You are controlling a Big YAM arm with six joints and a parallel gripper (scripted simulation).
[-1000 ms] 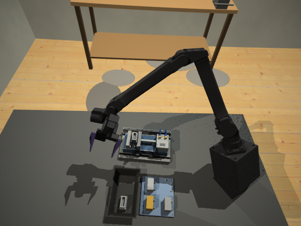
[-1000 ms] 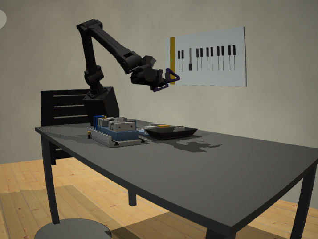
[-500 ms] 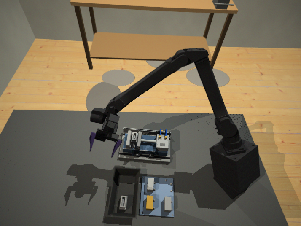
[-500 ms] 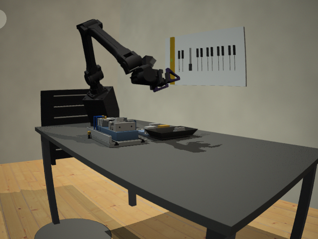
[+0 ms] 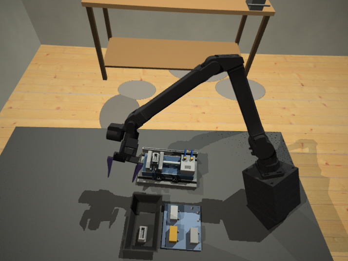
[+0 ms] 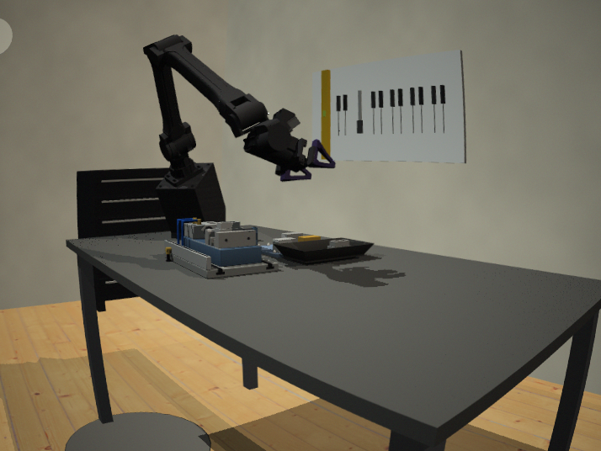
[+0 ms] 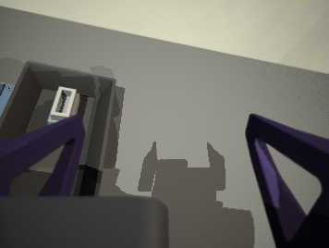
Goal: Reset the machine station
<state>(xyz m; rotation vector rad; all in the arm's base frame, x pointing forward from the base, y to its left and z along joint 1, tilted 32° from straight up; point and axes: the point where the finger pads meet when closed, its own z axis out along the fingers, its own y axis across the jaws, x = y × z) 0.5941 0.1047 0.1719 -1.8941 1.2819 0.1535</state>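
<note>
The moving jaw lies 170 mm behind my hand, 160 mm to the right of it and 160 mm below it. From my hand the other things lie so: fixed jaw 170 mm to the right, 160 mm below, 110 mm behind; then work stop rod 150 mm below, 130 mm behind, 120 mm to the right; then vise 210 mm behind, 200 mm below, 150 mm to the right.
</note>
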